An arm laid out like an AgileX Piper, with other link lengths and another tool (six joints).
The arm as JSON. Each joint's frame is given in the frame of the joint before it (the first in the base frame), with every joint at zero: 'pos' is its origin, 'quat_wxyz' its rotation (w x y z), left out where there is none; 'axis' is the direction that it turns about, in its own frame. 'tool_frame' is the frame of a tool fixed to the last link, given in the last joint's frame.
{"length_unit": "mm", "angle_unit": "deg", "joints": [
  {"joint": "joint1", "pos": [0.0, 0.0, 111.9], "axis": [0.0, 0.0, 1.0]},
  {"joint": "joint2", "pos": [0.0, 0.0, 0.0], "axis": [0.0, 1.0, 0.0]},
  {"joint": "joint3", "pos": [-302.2, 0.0, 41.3], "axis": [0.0, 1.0, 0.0]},
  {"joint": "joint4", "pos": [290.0, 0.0, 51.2], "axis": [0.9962, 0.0, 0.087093]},
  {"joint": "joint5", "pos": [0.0, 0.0, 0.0], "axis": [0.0, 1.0, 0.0]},
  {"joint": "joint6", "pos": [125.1, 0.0, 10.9], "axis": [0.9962, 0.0, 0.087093]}
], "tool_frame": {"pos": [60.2, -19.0, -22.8], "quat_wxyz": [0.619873, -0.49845, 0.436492, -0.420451]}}
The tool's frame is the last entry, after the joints.
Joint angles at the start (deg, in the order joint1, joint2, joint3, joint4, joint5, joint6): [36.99, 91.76, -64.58, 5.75, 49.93, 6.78]
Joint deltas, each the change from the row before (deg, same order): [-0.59, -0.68, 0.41, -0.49, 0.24, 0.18]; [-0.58, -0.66, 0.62, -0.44, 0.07, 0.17]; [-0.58, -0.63, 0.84, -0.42, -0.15, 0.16]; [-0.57, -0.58, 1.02, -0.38, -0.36, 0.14]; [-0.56, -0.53, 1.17, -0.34, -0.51, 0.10]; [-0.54, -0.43, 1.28, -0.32, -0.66, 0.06]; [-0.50, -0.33, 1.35, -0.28, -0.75, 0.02]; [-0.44, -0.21, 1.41, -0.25, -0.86, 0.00]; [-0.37, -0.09, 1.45, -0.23, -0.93, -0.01]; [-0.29, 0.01, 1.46, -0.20, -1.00, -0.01]
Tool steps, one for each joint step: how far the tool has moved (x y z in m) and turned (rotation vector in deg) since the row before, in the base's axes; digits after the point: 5 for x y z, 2 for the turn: [0.00045, -0.00581, 0.00191, -0.30, -0.25, -0.56]; [-0.00009, -0.00591, 0.00071, -0.31, -0.18, -0.57]; [-0.00045, -0.00606, -0.00059, -0.32, -0.14, -0.59]; [-0.00076, -0.00600, -0.00179, -0.31, -0.11, -0.58]; [-0.00111, -0.00597, -0.00284, -0.32, -0.05, -0.55]; [-0.00131, -0.00583, -0.00395, -0.35, 0.00, -0.51]; [-0.00164, -0.00556, -0.00485, -0.37, 0.08, -0.44]; [-0.00194, -0.00517, -0.00578, -0.39, 0.15, -0.37]; [-0.00230, -0.00479, -0.00658, -0.42, 0.24, -0.30]; [-0.00261, -0.00429, -0.00709, -0.42, 0.29, -0.22]
